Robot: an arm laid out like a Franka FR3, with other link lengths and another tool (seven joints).
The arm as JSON. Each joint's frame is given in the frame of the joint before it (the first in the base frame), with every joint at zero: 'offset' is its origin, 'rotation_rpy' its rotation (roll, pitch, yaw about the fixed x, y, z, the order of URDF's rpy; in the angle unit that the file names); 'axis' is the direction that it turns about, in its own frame. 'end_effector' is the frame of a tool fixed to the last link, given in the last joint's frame.
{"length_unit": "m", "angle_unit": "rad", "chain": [
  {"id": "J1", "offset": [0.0, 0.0, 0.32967], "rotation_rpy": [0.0, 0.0, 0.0], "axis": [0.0, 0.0, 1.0]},
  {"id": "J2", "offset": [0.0, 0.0, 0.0], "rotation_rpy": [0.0, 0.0, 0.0], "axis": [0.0, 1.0, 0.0]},
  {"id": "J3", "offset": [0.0, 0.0, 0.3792], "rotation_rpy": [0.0, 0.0, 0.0], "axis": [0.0, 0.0, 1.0]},
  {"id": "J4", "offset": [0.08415, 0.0, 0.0], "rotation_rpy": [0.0, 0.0, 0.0], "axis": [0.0, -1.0, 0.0]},
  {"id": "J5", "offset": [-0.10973, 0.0, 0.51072], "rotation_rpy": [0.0, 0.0, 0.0], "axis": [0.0, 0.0, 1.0]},
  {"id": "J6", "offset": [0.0, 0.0, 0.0], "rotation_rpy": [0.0, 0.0, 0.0], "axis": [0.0, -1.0, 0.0]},
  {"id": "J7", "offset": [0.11, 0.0, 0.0], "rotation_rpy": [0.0, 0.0, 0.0], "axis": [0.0, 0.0, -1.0]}
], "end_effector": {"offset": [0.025, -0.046, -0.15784], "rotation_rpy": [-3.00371, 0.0, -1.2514]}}
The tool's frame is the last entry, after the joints.
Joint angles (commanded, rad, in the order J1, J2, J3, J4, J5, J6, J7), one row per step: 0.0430, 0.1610, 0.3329, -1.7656, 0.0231, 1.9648, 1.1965; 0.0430, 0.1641, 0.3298, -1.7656, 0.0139, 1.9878, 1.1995; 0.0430, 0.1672, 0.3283, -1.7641, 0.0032, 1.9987, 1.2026; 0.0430, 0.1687, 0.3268, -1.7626, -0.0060, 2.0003, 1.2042; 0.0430, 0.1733, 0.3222, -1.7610, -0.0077, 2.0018, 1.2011; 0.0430, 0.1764, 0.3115, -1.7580, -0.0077, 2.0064, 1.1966; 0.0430, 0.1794, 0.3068, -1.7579, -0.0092, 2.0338, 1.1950; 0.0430, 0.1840, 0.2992, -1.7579, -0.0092, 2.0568, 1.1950; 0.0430, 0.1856, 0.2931, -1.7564, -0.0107, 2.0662, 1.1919; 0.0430, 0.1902, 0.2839, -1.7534, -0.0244, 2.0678, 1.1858
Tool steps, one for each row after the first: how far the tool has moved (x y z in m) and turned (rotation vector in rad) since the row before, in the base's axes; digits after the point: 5 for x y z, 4 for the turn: 0.00481, -0.00187, -0.00010, -0.0004, -0.0214, -0.0045; 0.00307, -0.00143, -0.00011, -0.0051, -0.0120, -0.0016; 0.00151, -0.00176, 0.00020, -0.0071, -0.0045, -0.0001; 0.00242, -0.00319, -0.00233, -0.0015, 0.0008, -0.0010; 0.00423, -0.00704, -0.00038, 0.0004, -0.0044, -0.0064; 0.00545, -0.00210, 0.00024, 0.0070, -0.0235, -0.0038; 0.00539, -0.00420, -0.00149, 0.0062, -0.0171, -0.0085; 0.00330, -0.00397, 0.00050, 0.0008, -0.0095, -0.0029; 0.00423, -0.00763, -0.00124, -0.0132, -0.0047, 0.0017
